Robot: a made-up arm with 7 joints.
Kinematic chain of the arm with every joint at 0, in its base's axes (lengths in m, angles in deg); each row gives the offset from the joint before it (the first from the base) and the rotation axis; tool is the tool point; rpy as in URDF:
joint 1: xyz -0.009 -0.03 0.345 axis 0 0.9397 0.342
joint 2: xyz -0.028 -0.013 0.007 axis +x
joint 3: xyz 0.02 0.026 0 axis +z
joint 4: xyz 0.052 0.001 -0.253 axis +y
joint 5: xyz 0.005 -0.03 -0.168 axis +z
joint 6: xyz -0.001 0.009 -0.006 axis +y
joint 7: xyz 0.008 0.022 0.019 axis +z
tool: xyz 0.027 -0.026 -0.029 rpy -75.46 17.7 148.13
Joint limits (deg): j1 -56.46..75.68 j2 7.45..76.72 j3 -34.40..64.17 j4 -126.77..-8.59 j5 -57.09..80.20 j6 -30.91..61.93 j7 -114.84..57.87
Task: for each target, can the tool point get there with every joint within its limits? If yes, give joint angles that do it. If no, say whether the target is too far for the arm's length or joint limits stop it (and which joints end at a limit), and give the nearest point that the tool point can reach.
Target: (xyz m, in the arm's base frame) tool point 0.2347 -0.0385 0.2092
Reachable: yes | joints -11.25 15.32 -5.81 -99.31 -15.55 0.14 1.33
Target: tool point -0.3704 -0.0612 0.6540
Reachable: no: joint limits stop it (at a limit: joint 1, joint 2, joint 3, joint 4, joint 6, joint 7) | nearest point -0.0779 0.0972 0.5429 | short by 0.351 m
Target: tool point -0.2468 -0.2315 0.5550
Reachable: no: joint limits stop it (at a limit: joint 1, joint 2, joint 3, joint 4, joint 5, joint 7) | nearest point -0.0566 0.0737 0.5423 | short by 0.360 m
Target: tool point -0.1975 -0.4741 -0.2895
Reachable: no: too far | nearest point -0.1516 -0.1239 -0.0469 | short by 0.429 m
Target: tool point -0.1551 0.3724 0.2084
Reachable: yes | joints 55.96 71.48 -13.07 -21.56 16.65 43.10 32.57
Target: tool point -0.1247 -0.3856 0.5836
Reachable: no: joint limits stop it (at a limit: joint 1, joint 2, joint 3, joint 4, joint 5) | nearest point 0.1102 -0.1845 0.3826 | short by 0.369 m
